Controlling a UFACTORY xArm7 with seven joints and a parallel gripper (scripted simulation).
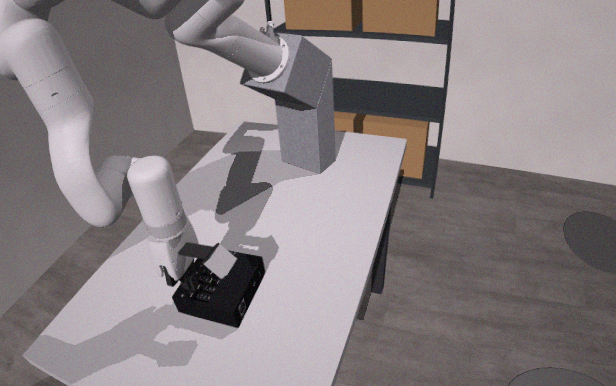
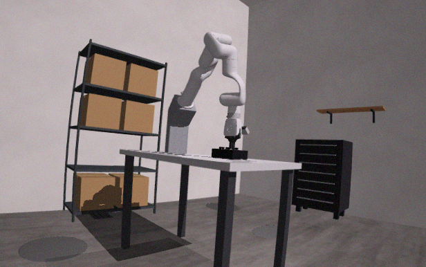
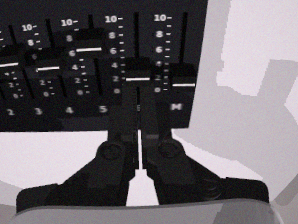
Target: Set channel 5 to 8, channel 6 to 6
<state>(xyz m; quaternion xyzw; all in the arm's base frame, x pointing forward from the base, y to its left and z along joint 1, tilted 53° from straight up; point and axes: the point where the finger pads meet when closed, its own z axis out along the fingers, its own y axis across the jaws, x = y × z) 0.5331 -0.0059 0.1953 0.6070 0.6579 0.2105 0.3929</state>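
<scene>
My hand is 2 cm to the right of the master fader cap, 2 cm short of it and 1 cm above it. Also, from my hand: channel 5 fader cap 4 cm to the left, 2 cm behind, 1 cm below; then channel 6 fader cap 2 cm to the left, 1 cm below.
</scene>
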